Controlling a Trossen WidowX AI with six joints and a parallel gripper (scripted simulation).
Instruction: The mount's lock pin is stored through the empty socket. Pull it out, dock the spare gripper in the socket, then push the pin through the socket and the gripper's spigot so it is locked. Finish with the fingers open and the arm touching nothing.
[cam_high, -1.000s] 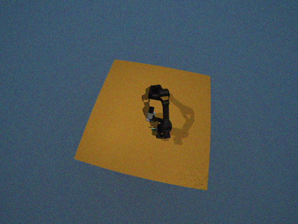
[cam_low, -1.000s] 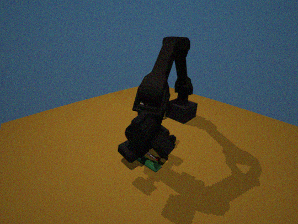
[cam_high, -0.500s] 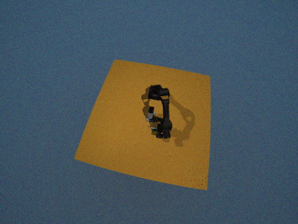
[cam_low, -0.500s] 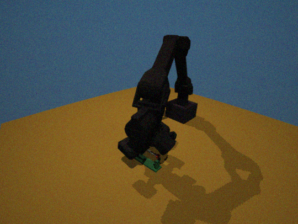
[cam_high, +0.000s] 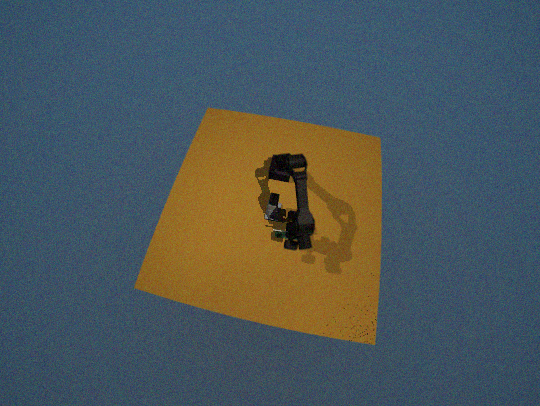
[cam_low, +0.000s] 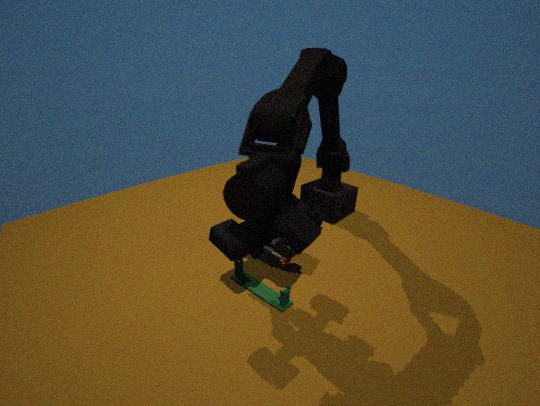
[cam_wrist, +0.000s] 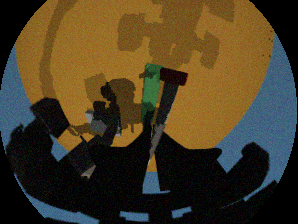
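Right now my gripper tip is 10 mm to the right of the green mount and 50 mm above it. The rest, counted from my gripper tip: grey mount (130 mm behind, 80 mm to the right, 30 mm below); spare gripper (130 mm behind, 80 mm to the right, 40 mm above).
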